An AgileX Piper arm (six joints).
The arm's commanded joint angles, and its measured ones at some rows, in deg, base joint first. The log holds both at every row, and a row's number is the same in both.
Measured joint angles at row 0: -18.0, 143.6, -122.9, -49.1, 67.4, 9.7
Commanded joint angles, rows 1 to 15: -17.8, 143.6, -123.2, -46.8, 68.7, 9.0; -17.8, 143.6, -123.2, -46.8, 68.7, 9.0; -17.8, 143.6, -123.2, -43.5, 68.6, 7.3; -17.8, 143.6, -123.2, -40.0, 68.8, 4.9; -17.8, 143.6, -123.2, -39.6, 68.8, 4.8; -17.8, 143.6, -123.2, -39.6, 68.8, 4.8; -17.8, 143.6, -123.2, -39.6, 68.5, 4.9; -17.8, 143.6, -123.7, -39.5, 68.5, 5.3; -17.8, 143.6, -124.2, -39.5, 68.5, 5.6; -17.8, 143.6, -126.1, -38.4, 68.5, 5.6; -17.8, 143.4, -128.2, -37.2, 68.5, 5.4; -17.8, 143.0, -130.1, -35.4, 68.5, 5.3; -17.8, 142.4, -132.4, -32.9, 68.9, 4.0; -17.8, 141.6, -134.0, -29.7, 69.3, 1.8; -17.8, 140.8, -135.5, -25.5, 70.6, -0.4
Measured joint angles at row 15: -17.7, 142.7, -133.5, -30.3, 68.8, 2.6
